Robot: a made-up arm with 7 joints.
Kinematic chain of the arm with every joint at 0, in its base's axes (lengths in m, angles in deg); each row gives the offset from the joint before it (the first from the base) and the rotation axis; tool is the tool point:
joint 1: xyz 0 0 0 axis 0 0.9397 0.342
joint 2: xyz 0 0 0 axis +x
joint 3: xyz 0 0 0 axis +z
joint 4: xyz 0.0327 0 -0.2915 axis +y
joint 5: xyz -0.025 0 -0.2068 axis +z
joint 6: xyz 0 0 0 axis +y
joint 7: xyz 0 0 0 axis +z
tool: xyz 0 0 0
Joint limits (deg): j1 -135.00..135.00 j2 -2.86..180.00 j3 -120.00..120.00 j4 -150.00..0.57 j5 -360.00..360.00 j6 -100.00..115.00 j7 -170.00..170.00
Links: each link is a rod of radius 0.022 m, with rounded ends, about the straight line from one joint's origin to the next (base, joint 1, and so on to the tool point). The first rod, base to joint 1, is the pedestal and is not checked.
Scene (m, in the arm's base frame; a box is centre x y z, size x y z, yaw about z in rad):
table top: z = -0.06
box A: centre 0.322 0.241 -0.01 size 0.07 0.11 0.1 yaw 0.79
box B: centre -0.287 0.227 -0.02 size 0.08 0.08 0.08 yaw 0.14
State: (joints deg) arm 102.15 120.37 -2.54 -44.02 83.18 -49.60 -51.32
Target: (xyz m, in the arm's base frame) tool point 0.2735 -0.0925 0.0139
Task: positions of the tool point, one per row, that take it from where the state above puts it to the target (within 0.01 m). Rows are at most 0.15 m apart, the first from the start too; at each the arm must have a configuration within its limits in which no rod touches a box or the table.
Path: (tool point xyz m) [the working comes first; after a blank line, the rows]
Joints at the target: 54.74 175.38 55.78 -125.35 83.18 -49.60 -51.32
Straight joint move there: touches box A, the table top.

1: 0.0784 0.4705 -0.0128
2: 0.1213 0.4528 -0.0088
3: 0.1644 0.4289 0.0084
4: 0.2018 0.3990 0.0394
5: 0.2277 0.3640 0.0823
6: 0.2373 0.3258 0.1331
7: 0.2776 0.2409 0.1625
8: 0.3096 0.1464 0.1572
9: 0.3229 0.0531 0.1225
10: 0.3110 -0.0289 0.0701
11: 0.2735 -0.0925 0.0139

